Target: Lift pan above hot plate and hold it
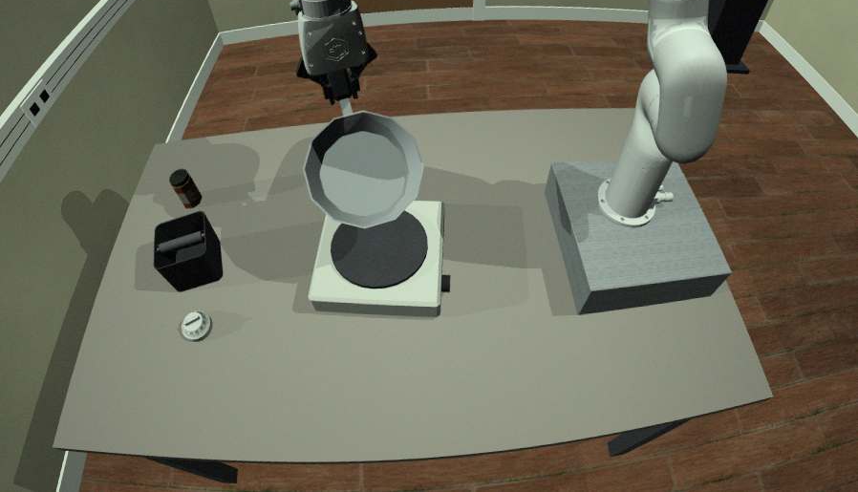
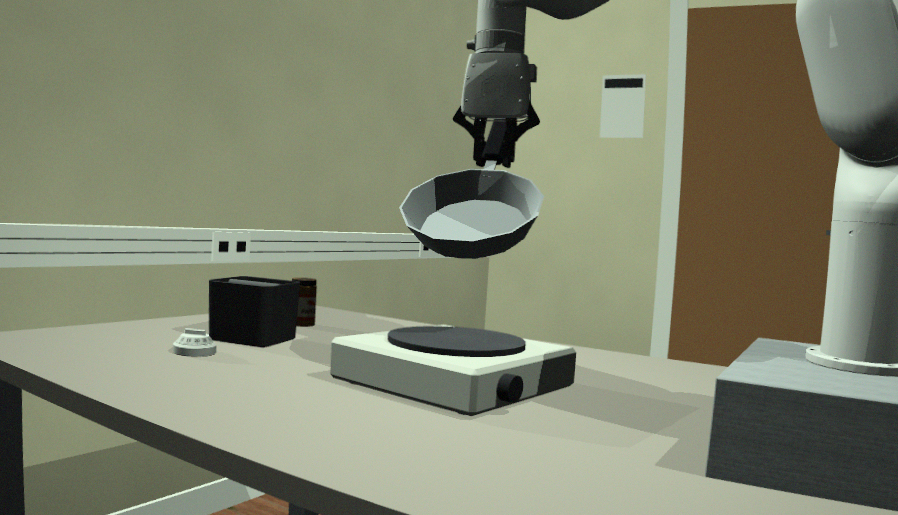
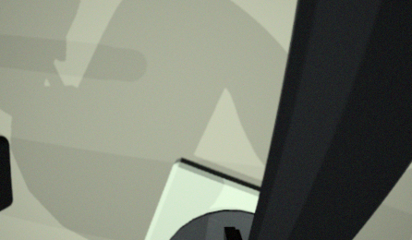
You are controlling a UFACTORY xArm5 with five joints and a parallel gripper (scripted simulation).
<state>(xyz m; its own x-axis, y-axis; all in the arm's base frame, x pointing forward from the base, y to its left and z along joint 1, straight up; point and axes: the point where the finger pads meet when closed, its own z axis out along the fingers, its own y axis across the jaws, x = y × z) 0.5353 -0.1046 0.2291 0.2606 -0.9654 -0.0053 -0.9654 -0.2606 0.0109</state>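
Right now my hand is 2 cm past the grey pan, 6 cm to the right of it and 6 cm above it. The rest, counted from my hand: brown jar: 44 cm ahead, 7 cm to the right, 29 cm below; white dial timer: 34 cm ahead, 27 cm to the left, 32 cm below; hot plate: 6 cm behind, 14 cm to the left, 30 cm below.
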